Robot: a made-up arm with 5 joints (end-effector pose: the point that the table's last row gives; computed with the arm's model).
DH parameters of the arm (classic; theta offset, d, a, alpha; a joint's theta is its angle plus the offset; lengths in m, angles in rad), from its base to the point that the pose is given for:
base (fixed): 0 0 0.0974 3.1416
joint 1: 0 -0.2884 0.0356 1.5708
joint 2: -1.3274 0 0.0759 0
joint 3: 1.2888 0 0.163 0
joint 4: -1.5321 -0.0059 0 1.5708
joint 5: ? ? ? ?
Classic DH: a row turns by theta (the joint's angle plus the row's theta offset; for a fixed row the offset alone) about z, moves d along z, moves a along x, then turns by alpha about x.
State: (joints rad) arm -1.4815 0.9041 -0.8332 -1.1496 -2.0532
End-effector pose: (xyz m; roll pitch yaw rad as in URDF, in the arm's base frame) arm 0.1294 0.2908 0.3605 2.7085 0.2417 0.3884
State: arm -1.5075 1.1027 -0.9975 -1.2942 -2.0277
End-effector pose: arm 0.1217 0.2908 0.3431 2.8037 0.1815 0.4113
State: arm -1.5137 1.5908 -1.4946 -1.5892 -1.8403
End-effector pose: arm 0.1190 0.2749 0.3115 3.0676 0.0243 0.2602
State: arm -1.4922 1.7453 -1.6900 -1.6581 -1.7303
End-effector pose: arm 0.1242 0.2650 0.3072 -3.1104 -0.0066 0.1295
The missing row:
joint 5: -0.0487 -0.0524 0 0
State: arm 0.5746 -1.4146 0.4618 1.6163 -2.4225
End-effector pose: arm 0.1749 -0.0572 0.4220 0.6714 0.6653 -2.8059
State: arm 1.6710 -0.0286 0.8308 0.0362 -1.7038
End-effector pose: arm 0.0711 -0.2029 0.2109 0.7240 0.1211 2.9056
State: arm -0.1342 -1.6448 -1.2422 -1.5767 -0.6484
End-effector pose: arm -0.1112 -0.0341 0.2853 -0.1617 0.1899 -0.5783
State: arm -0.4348 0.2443 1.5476 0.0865 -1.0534
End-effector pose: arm 0.1232 0.0055 0.1452 -0.2763 0.1373 -0.6864
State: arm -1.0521 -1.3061 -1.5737 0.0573 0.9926
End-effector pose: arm -0.0162 -0.2109 0.3778 1.9582 0.5908 2.8464
